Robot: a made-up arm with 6 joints. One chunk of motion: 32 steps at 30 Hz.
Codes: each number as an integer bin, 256 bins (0 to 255) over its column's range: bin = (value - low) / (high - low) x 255, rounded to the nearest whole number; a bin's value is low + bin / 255 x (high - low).
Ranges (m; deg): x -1.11..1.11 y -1.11..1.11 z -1.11..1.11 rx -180..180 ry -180..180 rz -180..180
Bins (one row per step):
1: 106 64 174 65 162 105
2: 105 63 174 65 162 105
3: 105 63 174 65 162 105
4: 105 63 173 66 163 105
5: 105 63 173 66 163 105
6: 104 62 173 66 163 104
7: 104 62 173 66 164 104
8: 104 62 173 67 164 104
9: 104 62 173 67 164 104
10: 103 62 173 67 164 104
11: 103 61 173 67 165 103
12: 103 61 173 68 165 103
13: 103 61 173 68 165 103
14: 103 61 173 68 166 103
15: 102 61 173 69 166 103
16: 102 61 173 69 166 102
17: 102 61 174 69 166 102
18: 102 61 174 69 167 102
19: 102 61 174 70 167 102
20: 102 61 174 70 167 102
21: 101 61 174 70 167 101
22: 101 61 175 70 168 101
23: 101 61 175 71 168 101
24: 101 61 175 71 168 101
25: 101 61 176 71 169 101
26: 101 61 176 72 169 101
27: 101 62 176 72 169 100
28: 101 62 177 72 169 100
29: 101 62 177 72 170 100
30: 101 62 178 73 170 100
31: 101 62 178 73 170 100
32: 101 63 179 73 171 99
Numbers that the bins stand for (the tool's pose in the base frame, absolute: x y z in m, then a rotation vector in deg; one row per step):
1: -0.1872 -0.5528 0.4048 -88.24 48.71 -31.76
2: -0.1959 -0.5615 0.4048 -88.24 48.71 -31.76
3: -0.1959 -0.5615 0.4048 -88.24 48.71 -31.76
4: -0.1959 -0.5615 0.3961 -86.82 50.12 -31.76
5: -0.1959 -0.5615 0.3961 -86.82 50.12 -31.76
6: -0.2046 -0.5702 0.3961 -86.82 50.12 -33.18
7: -0.2046 -0.5702 0.3961 -86.82 51.53 -33.18
8: -0.2046 -0.5702 0.3961 -85.41 51.53 -33.18
9: -0.2046 -0.5702 0.3961 -85.41 51.53 -33.18
10: -0.2133 -0.5702 0.3961 -85.41 51.53 -33.18
11: -0.2133 -0.5789 0.3961 -85.41 52.94 -34.59
12: -0.2133 -0.5789 0.3961 -84.00 52.94 -34.59
13: -0.2133 -0.5789 0.3961 -84.00 52.94 -34.59
14: -0.2133 -0.5789 0.3961 -84.00 54.35 -34.59
15: -0.2220 -0.5789 0.3961 -82.59 54.35 -34.59
16: -0.2220 -0.5789 0.3961 -82.59 54.35 -36.00
17: -0.2220 -0.5789 0.4048 -82.59 54.35 -36.00
18: -0.2220 -0.5789 0.4048 -82.59 55.76 -36.00
19: -0.2220 -0.5789 0.4048 -81.18 55.76 -36.00
20: -0.2220 -0.5789 0.4048 -81.18 55.76 -36.00
21: -0.2307 -0.5789 0.4048 -81.18 55.76 -37.41
22: -0.2307 -0.5789 0.4135 -81.18 57.18 -37.41
23: -0.2307 -0.5789 0.4135 -79.76 57.18 -37.41
24: -0.2307 -0.5789 0.4135 -79.76 57.18 -37.41
25: -0.2307 -0.5789 0.4222 -79.76 58.59 -37.41
26: -0.2307 -0.5789 0.4222 -78.35 58.59 -37.41
27: -0.2307 -0.5702 0.4222 -78.35 58.59 -38.82
28: -0.2307 -0.5702 0.4309 -78.35 58.59 -38.82
29: -0.2307 -0.5702 0.4309 -78.35 60.00 -38.82
30: -0.2307 -0.5702 0.4396 -76.94 60.00 -38.82
31: -0.2307 -0.5702 0.4396 -76.94 60.00 -38.82
32: -0.2307 -0.5615 0.4484 -76.94 61.41 -40.24

